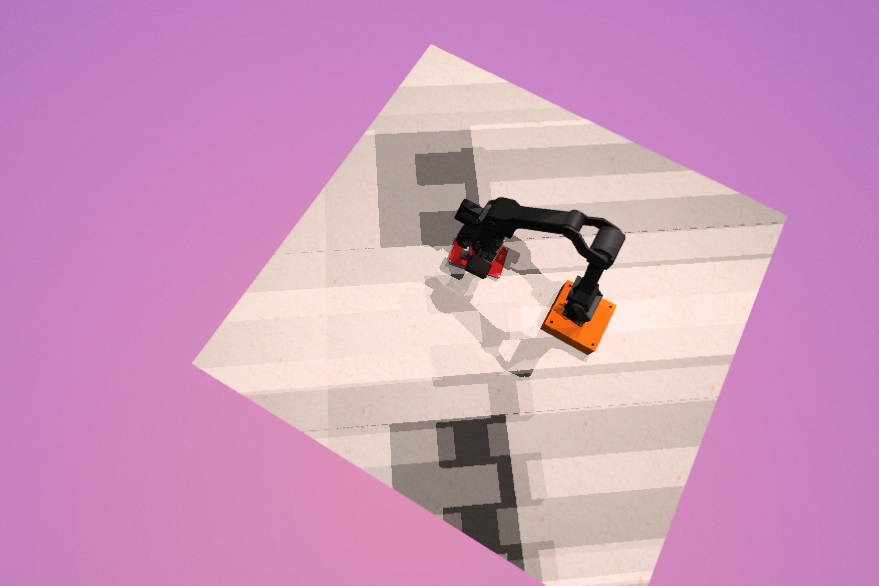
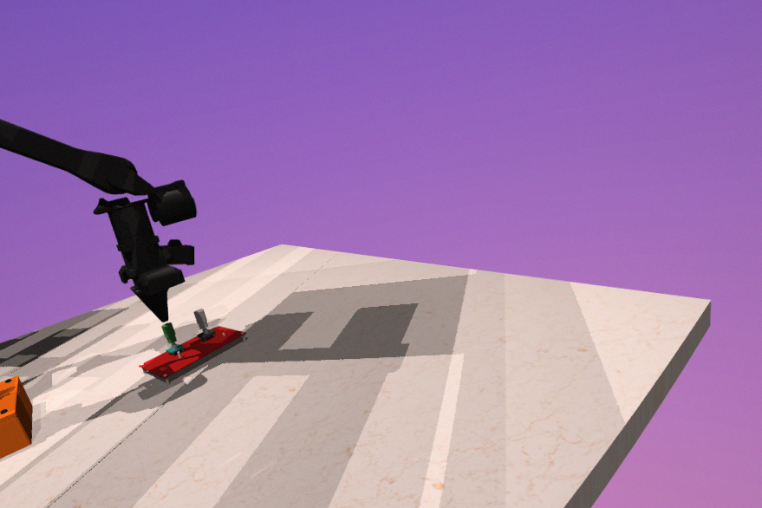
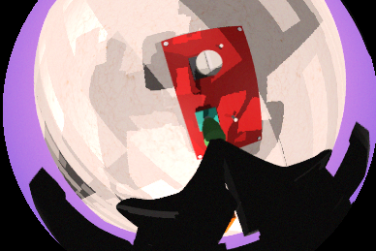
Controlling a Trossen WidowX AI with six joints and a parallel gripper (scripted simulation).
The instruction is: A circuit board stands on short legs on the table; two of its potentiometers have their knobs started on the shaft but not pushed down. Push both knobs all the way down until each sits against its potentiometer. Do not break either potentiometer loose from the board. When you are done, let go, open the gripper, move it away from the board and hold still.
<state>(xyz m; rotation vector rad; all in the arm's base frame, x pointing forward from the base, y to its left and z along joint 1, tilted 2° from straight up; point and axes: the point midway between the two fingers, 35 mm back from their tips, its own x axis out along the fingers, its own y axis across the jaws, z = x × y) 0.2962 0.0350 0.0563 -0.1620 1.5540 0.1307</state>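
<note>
Now: gripper tip 2 cm above the green knob. From my gripper tip the other things lie so: grey knob 6 cm ahead, 2 cm below, 1 cm to the left.
</note>
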